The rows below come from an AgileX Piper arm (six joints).
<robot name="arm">
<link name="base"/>
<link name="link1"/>
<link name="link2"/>
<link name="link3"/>
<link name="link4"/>
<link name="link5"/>
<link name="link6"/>
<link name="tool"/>
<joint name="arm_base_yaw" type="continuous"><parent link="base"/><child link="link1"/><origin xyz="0 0 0.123"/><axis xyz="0 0 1"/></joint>
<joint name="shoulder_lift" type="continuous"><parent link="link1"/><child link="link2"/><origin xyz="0 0 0" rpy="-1.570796 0 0"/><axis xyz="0 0 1"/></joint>
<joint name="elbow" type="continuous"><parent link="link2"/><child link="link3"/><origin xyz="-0.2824 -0.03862 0"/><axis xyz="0 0 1"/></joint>
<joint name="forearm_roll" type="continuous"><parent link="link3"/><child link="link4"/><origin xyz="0.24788 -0.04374 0" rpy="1.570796 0 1.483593"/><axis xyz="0 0 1"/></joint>
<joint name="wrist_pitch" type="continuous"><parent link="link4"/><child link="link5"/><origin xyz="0 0 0" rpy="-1.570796 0 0"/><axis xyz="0 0 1"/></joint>
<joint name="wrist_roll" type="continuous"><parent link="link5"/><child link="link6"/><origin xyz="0 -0.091 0" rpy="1.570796 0 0"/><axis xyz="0 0 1"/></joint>
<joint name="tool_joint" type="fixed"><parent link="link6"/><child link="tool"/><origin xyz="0 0 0"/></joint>
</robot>
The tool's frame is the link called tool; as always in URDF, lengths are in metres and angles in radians. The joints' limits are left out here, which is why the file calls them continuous.
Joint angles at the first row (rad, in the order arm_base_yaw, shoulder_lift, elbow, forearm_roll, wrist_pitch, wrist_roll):
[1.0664, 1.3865, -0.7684, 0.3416, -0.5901, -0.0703]
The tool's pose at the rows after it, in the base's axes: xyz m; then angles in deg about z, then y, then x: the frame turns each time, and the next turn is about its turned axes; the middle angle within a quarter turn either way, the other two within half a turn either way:
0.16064 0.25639 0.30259 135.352 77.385 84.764
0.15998 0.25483 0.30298 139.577 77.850 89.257
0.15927 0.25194 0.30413 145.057 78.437 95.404
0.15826 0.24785 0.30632 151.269 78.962 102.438
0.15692 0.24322 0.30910 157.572 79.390 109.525
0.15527 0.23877 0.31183 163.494 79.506 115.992
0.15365 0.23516 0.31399 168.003 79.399 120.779
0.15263 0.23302 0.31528 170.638 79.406 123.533
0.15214 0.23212 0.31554 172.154 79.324 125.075
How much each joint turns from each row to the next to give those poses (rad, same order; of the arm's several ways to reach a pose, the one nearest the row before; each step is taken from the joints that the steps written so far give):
[0.0003, -0.0051, 0.0000, 0.0059, 0.0162, -0.0095]
[0.0004, -0.0092, 0.0000, 0.0206, 0.0241, -0.0264]
[0.0003, -0.0149, 0.0000, 0.0416, 0.0309, -0.0497]
[0.0000, -0.0204, 0.0000, 0.0571, 0.0347, -0.0666]
[0.0000, -0.0230, 0.0001, 0.0655, 0.0333, -0.0762]
[0.0000, -0.0226, 0.0004, 0.0638, 0.0308, -0.0721]
[0.0000, -0.0187, 0.0006, 0.0519, 0.0248, -0.0570]
[0.0000, -0.0111, 0.0007, 0.0306, 0.0134, -0.0353]
[0.0000, -0.0045, 0.0006, 0.0143, 0.0069, -0.0158]

